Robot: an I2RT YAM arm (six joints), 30 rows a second.
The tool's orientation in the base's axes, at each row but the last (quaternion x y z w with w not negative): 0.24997, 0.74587, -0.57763, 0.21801; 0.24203, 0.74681, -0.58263, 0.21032; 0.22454, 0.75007, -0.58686, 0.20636; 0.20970, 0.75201, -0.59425, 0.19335; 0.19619, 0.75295, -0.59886, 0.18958; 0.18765, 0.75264, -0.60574, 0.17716; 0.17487, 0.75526, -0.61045, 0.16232
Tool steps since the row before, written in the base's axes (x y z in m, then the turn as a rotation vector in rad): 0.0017, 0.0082, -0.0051, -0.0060, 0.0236, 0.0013; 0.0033, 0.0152, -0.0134, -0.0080, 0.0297, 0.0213; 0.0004, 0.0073, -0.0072, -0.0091, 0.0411, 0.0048; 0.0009, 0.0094, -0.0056, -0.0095, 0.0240, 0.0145; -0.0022, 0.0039, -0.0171, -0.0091, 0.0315, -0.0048; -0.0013, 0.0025, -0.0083, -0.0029, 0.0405, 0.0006; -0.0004, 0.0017, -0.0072, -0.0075, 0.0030, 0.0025
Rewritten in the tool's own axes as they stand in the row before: 0.0028, 0.0066, -0.0067, 0.0067, 0.0002, -0.0234; 0.0071, 0.0154, -0.0116, -0.0029, -0.0152, -0.0341; 0.0045, 0.0074, -0.0055, 0.0085, -0.0004, -0.0415; 0.0031, 0.0070, -0.0079, 0.0022, -0.0120, -0.0270; 0.0110, 0.0138, -0.0003, 0.0124, 0.0057, -0.0302; 0.0054, 0.0069, -0.0008, 0.0050, 0.0060, -0.0399; 0.0038, 0.0064, -0.0002, 0.0057, -0.0051, -0.0037
